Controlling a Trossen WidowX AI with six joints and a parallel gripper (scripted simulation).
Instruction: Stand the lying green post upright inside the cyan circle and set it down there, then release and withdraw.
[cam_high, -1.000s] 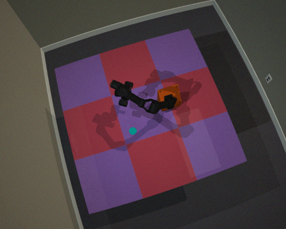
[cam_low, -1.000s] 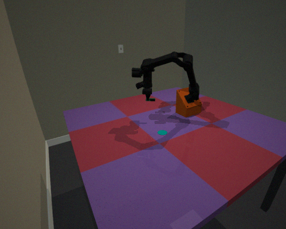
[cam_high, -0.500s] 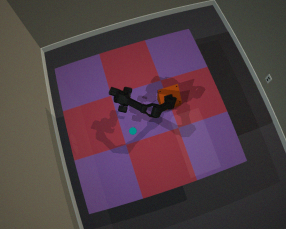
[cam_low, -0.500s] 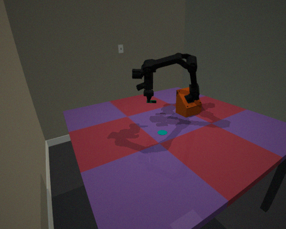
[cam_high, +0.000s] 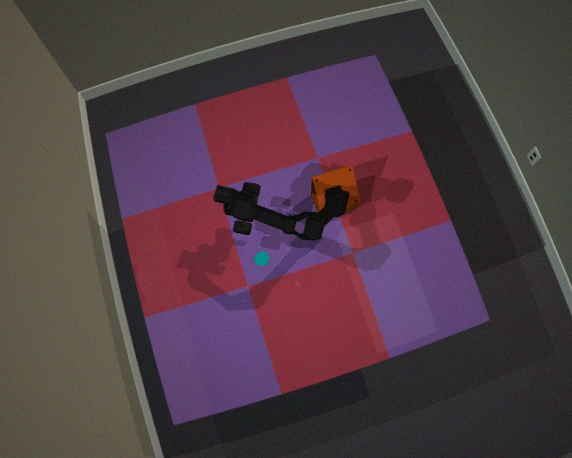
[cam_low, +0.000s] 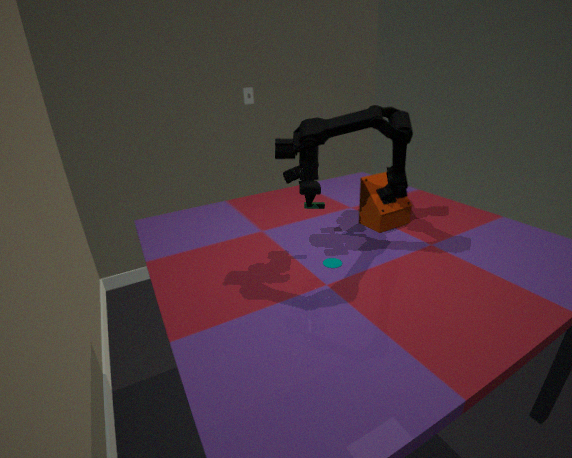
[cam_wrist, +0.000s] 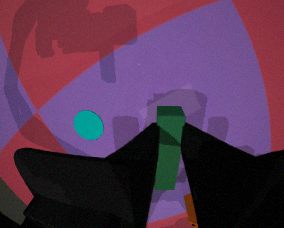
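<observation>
My gripper tip is now 150 mm above the cyan circle and 140 mm to the right of it. From my gripper tip the other things lie so: green post: 20 mm behind, 10 mm to the left.
</observation>
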